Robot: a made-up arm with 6 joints.
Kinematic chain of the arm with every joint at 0, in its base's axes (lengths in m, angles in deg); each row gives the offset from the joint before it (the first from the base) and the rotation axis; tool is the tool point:
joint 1: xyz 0 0 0.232 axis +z
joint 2: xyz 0 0.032 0 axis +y
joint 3: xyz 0 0 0.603 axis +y
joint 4: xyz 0 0 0.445 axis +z
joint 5: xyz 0 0 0 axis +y
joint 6: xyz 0 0 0.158 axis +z
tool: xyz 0 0 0
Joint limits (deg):
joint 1: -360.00..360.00
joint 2: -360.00..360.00
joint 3: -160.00..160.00
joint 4: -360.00..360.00
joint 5: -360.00..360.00
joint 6: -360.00..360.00
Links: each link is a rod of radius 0.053 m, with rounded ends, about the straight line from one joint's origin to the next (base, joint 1, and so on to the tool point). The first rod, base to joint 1, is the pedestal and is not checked.
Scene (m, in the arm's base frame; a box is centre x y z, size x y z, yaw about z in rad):
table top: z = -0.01
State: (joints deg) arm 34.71 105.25 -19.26 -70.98 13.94 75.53
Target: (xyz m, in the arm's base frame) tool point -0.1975 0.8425 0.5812
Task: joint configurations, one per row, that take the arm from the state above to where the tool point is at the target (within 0.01 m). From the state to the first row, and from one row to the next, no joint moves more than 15 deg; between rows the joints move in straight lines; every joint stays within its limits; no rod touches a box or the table.
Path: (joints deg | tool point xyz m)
1: 46.90 93.49 -5.65 -67.71 20.94 75.53 | 0.8312 0.8586 0.1962
2: 59.09 81.73 7.96 -64.45 27.94 75.53 | 0.6368 0.9958 0.2900
3: 71.28 69.96 21.56 -61.18 34.94 75.53 | 0.4105 1.0642 0.3798
4: 83.47 58.20 35.17 -57.91 41.94 75.53 | 0.1789 1.0573 0.4607
5: 95.66 46.44 48.78 -54.65 48.93 75.53 | -0.0315 0.9789 0.5290
6: 107.85 34.68 62.39 -51.38 55.93 75.53 | -0.1975 0.8425 0.5811

